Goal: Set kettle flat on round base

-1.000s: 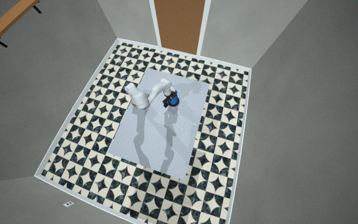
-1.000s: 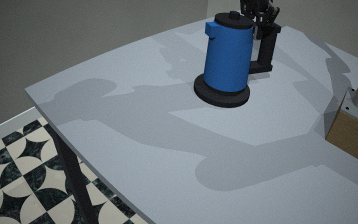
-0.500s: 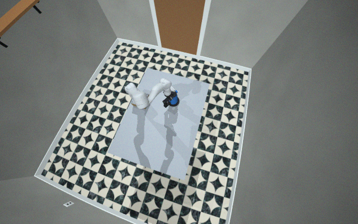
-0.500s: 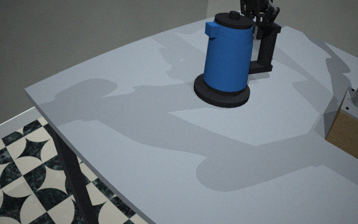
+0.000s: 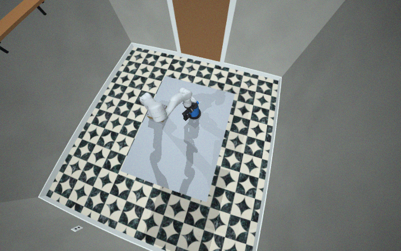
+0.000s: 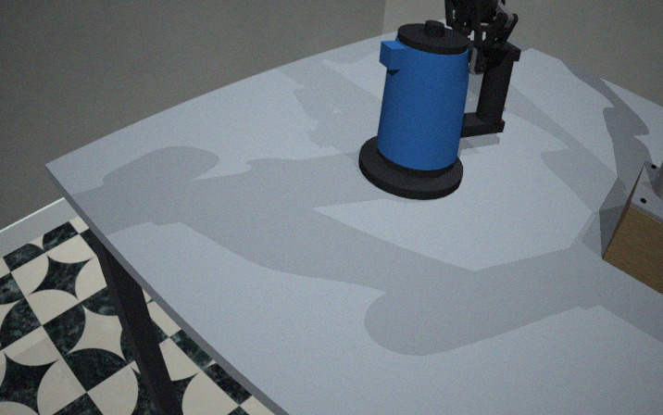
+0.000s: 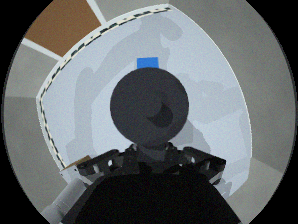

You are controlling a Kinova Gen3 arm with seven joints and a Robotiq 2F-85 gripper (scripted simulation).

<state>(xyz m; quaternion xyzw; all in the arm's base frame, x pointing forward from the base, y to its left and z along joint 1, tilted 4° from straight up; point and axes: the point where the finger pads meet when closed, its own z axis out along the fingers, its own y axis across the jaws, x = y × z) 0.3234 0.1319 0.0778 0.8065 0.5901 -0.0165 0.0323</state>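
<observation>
Right now the blue kettle is 1 cm ahead of my hand, 2 cm to the left of it and 5 cm below it. The rest, counted from my hand: round black base 2 cm ahead, 6 cm to the left, 16 cm below.
</observation>
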